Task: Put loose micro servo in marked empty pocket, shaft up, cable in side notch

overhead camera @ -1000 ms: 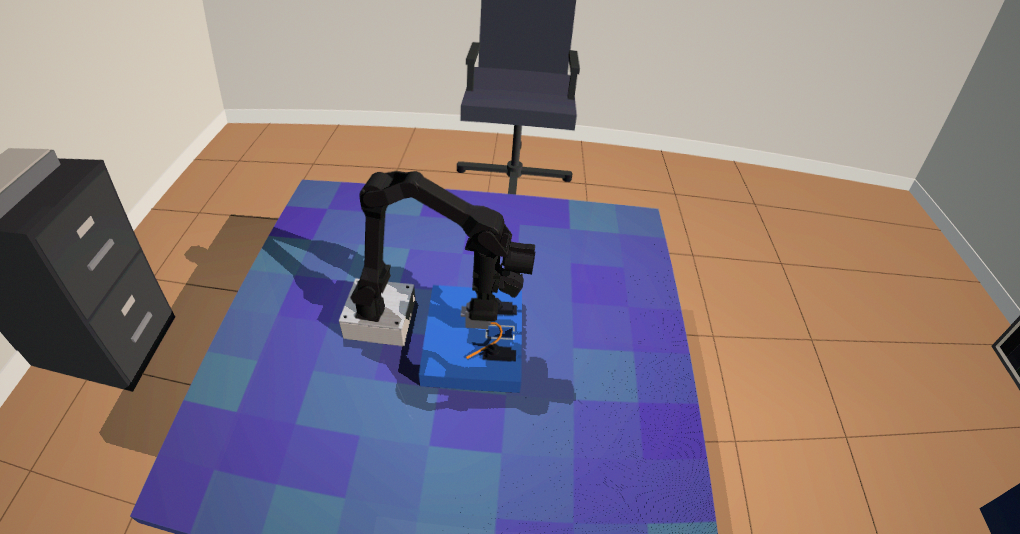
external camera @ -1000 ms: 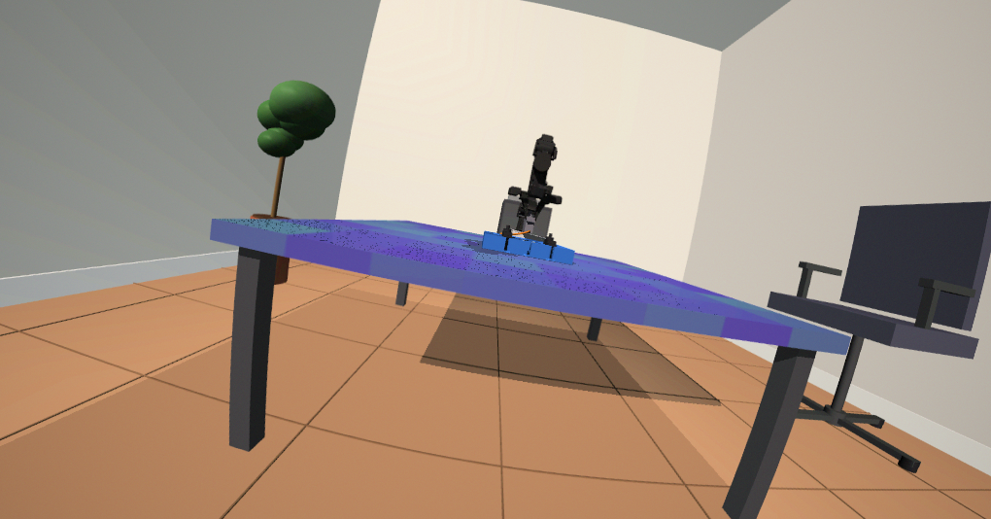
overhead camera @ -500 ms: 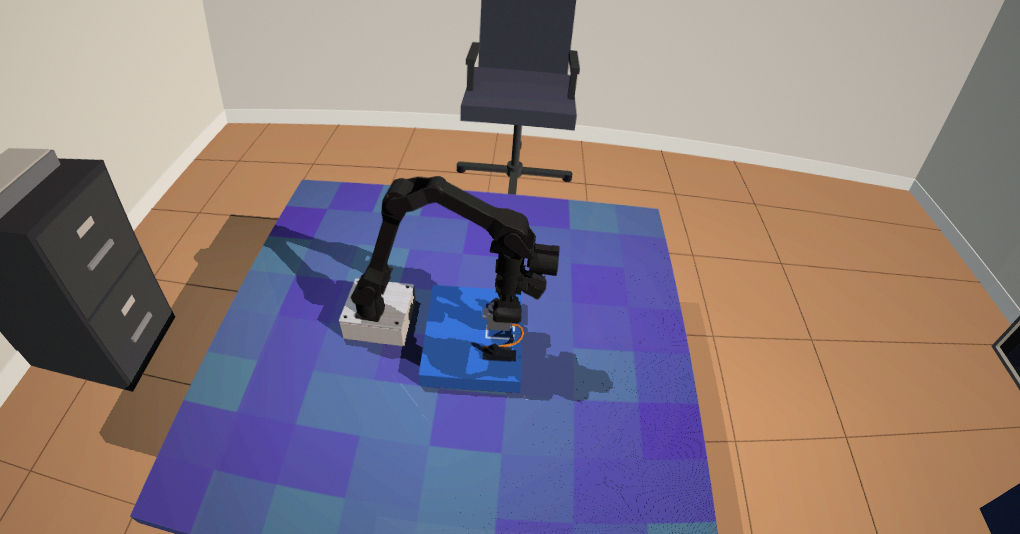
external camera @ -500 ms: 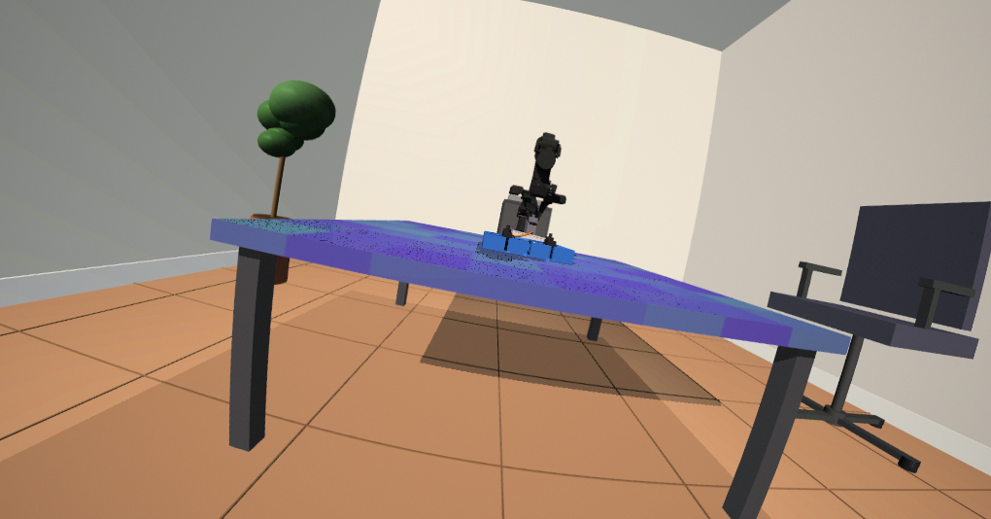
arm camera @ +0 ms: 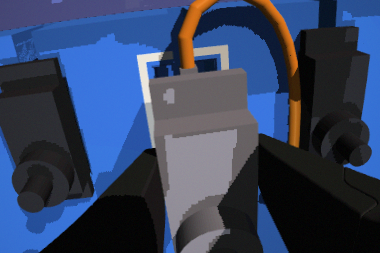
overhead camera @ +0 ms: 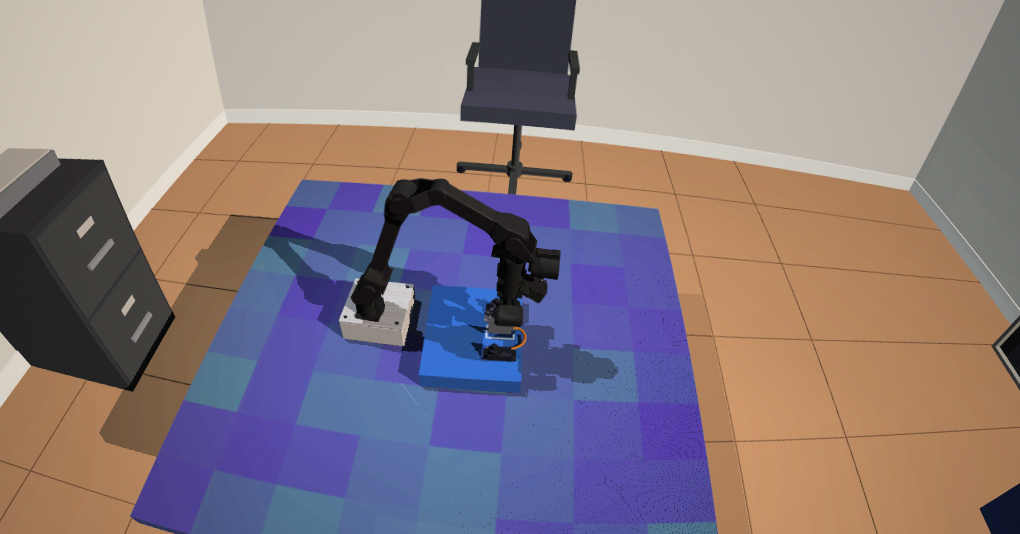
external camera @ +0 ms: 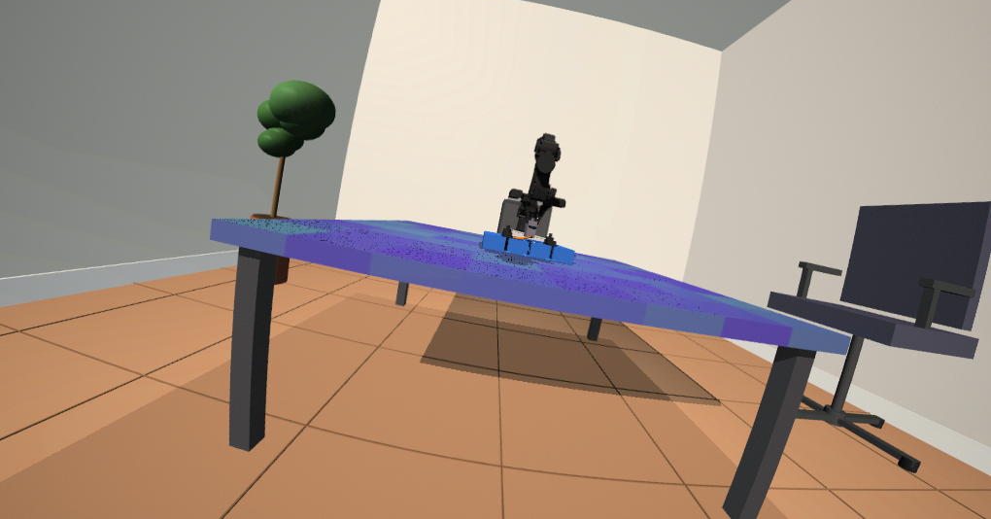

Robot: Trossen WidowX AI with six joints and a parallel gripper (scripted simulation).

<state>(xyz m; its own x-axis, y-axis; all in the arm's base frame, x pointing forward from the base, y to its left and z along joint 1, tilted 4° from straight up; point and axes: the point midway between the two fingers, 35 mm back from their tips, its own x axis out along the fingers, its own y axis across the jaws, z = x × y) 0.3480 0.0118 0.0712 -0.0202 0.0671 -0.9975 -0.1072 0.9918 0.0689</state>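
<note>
My gripper tip is 12 cm past the blue deck, 1 cm to the left of it and 8 cm above it.
</note>
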